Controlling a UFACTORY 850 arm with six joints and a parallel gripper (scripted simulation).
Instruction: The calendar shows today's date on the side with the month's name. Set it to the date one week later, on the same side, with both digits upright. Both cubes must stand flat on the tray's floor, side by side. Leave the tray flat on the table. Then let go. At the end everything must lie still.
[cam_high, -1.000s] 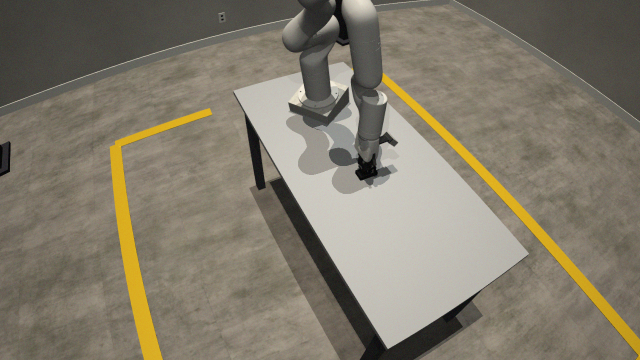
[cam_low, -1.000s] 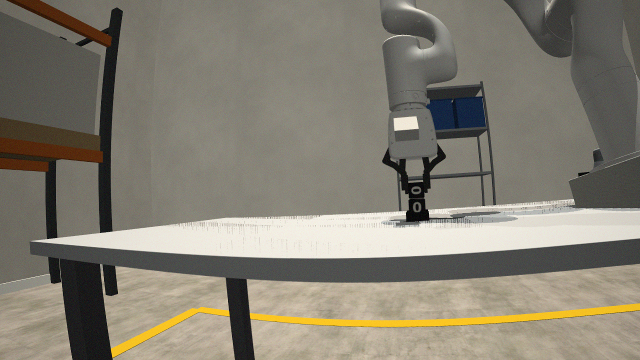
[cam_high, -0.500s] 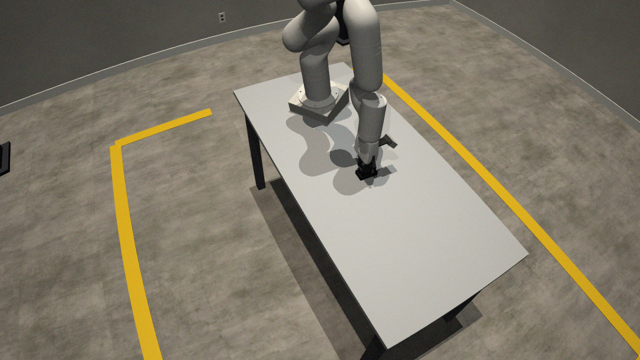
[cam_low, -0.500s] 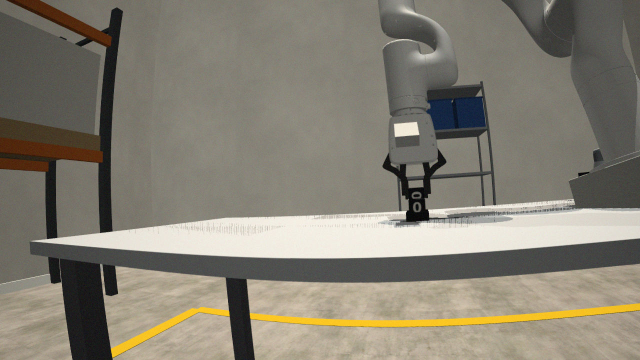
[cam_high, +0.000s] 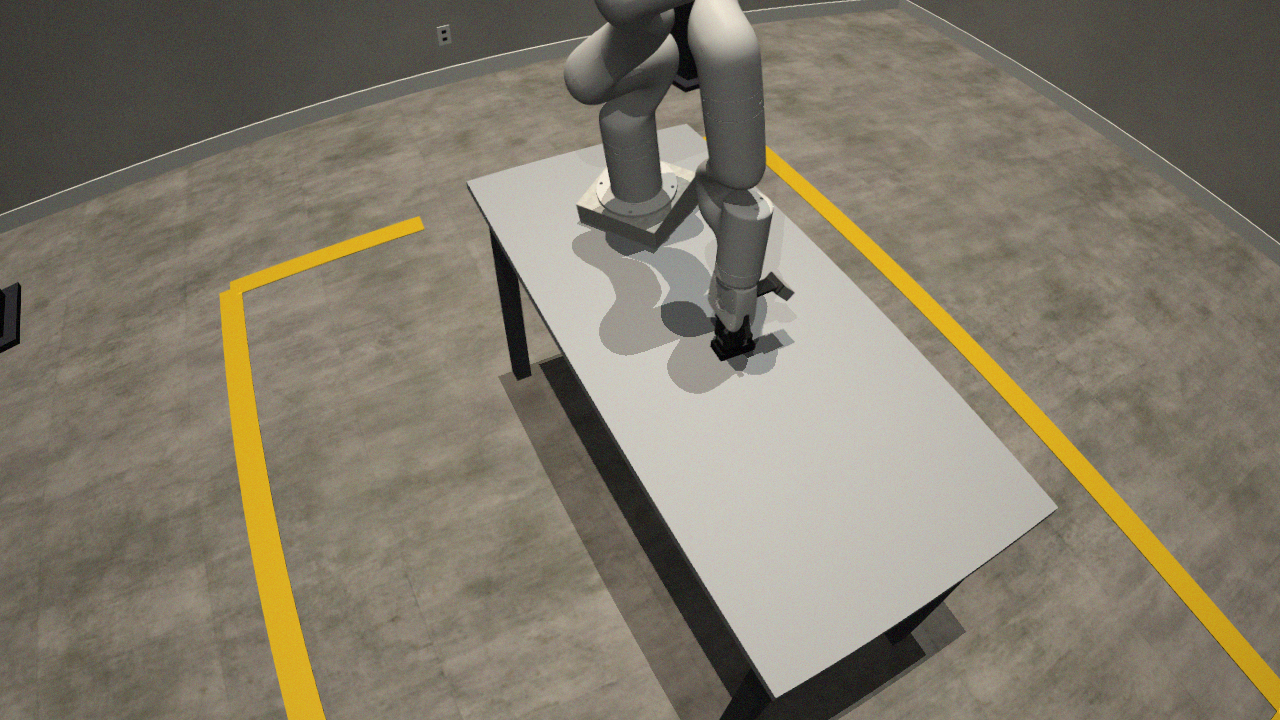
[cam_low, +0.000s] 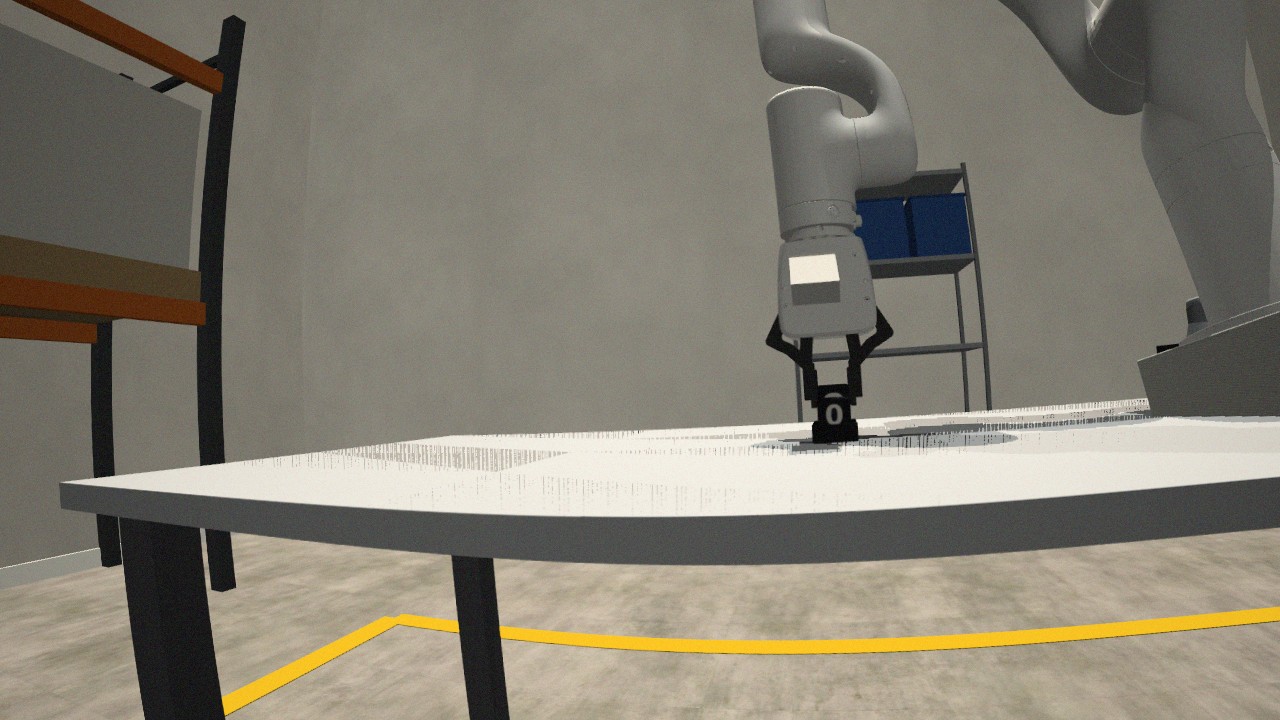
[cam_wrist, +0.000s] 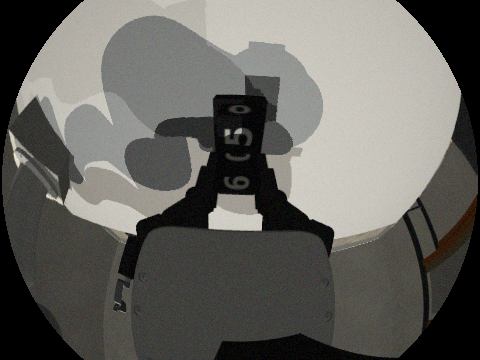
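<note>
My gripper is now 10 mm above the black cube. Round my hand: black tray (20 mm to the left, 40 mm below).
</note>
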